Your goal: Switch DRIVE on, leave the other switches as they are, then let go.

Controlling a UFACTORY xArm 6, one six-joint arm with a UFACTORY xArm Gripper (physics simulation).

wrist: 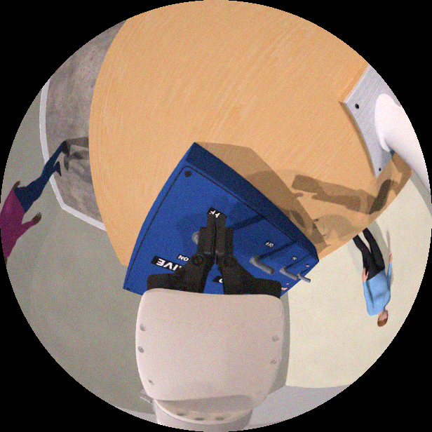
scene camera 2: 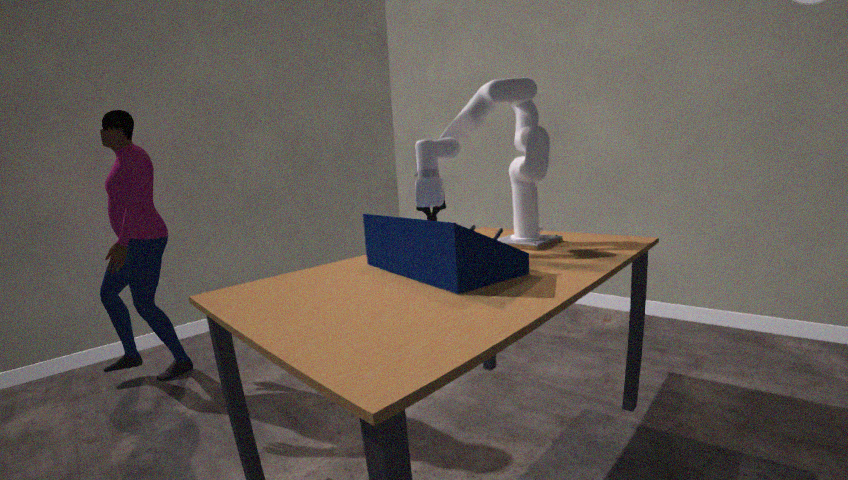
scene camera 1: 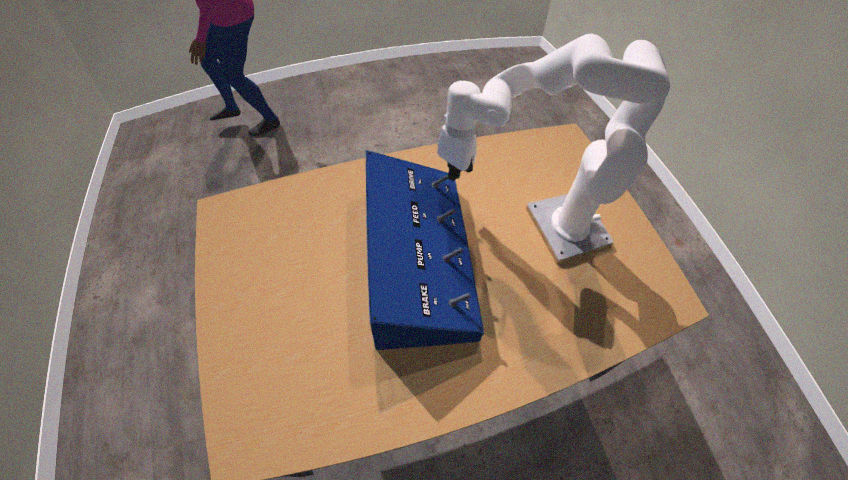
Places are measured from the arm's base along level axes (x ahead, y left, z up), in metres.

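Pixels of known places: gripper, between the fingertips: (scene camera 1: 453, 177); arm's base, origin of its link: (scene camera 2: 526, 238) (scene camera 1: 570, 224).
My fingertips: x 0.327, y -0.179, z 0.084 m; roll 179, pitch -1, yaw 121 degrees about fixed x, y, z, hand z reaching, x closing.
Note:
For each thing: its top centre in the pictures, then the offset to it from my fingertips. Level surfaces: height alone.
- grey DRIVE lever, centre of its top: (scene camera 1: 441, 175) dx +0.039, dy +0.007, dz +0.024 m
- FEED lever, centre of its top: (scene camera 1: 448, 210) dx +0.059, dy +0.126, dz +0.024 m
- PUMP lever, centre of its top: (scene camera 1: 454, 249) dx +0.079, dy +0.244, dz +0.024 m
- BRAKE lever, centre of its top: (scene camera 1: 462, 295) dx +0.098, dy +0.362, dz +0.024 m
- wooden table, height of its surface: dz -0.105 m
The blue sloped switch panel (scene camera 1: 392, 249) (scene camera 2: 410, 249) (wrist: 175, 200) stands on the table. The grey DRIVE lever (scene camera 1: 438, 182) leans toward its OFF side; in the wrist view its round base (wrist: 196, 237) shows beside the fingers, and the rest is hidden behind them. The FEED lever (scene camera 1: 445, 216) (wrist: 261, 264), PUMP lever (scene camera 1: 452, 255) (wrist: 290, 273) and BRAKE lever (scene camera 1: 459, 300) (wrist: 304, 278) also lean toward OFF. My gripper (scene camera 1: 453, 176) (wrist: 216, 222) is shut and empty, its tips low at the OFF side of the DRIVE lever. Whether they touch it is unclear. The panel hides the tips in scene camera 2.
The wooden table (scene camera 1: 273, 297) (scene camera 2: 333, 333) (wrist: 200, 75) carries the panel and the arm's base plate (scene camera 1: 544, 217) (scene camera 2: 550, 240) (wrist: 359, 122). A person in a pink top (scene camera 1: 226, 11) (scene camera 2: 133, 190) (wrist: 12, 212) is beyond the table. Another person in blue (wrist: 377, 292) shows in the wrist view.

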